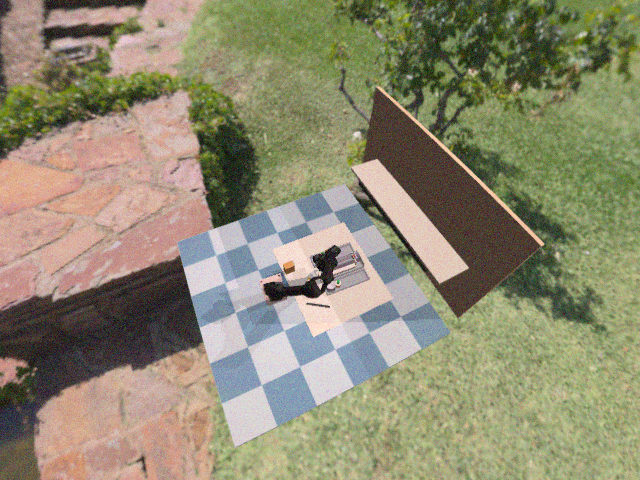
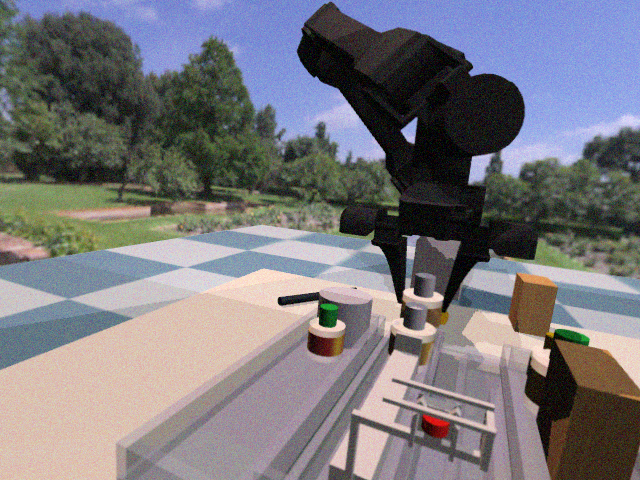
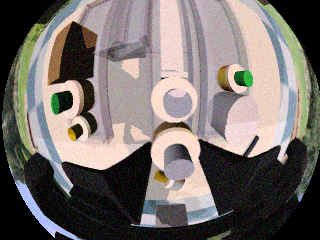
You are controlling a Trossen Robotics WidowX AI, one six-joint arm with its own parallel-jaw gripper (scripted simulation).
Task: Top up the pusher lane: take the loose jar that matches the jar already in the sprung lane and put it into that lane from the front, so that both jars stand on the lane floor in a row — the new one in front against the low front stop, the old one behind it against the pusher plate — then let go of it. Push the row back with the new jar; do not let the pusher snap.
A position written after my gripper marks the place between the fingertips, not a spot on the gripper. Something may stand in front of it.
I see my gripper [image 2: 421, 307], a jar [image 2: 423, 292], a grey cylinder [image 2: 354, 306], a brown box [image 2: 533, 299], a brown box [image 2: 581, 418] and a jar [image 3: 174, 99].
My gripper is seen too in image 3 [image 3: 174, 145].
